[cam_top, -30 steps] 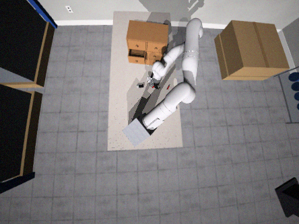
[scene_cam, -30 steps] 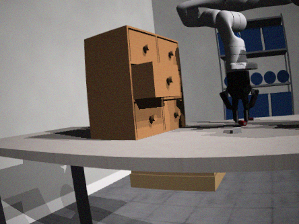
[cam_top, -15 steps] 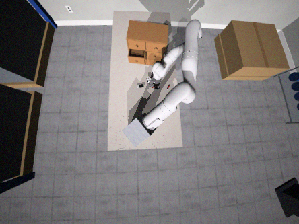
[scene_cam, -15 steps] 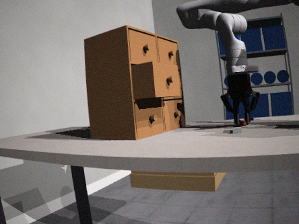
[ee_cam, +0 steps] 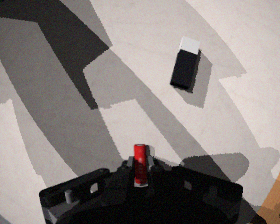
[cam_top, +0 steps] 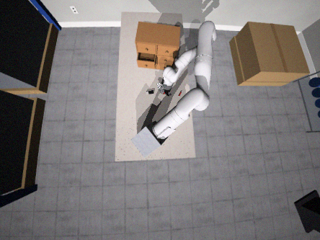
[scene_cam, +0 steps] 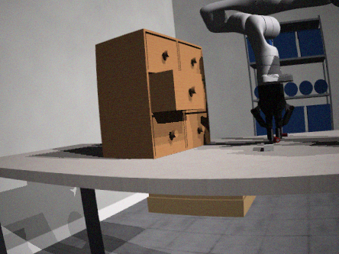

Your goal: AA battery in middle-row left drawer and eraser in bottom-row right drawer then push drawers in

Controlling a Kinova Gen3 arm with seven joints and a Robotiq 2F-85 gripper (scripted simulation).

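The red AA battery lies 10 mm below my hand. Round my hand: eraser (140 mm to the left, 40 mm ahead, 10 mm below).
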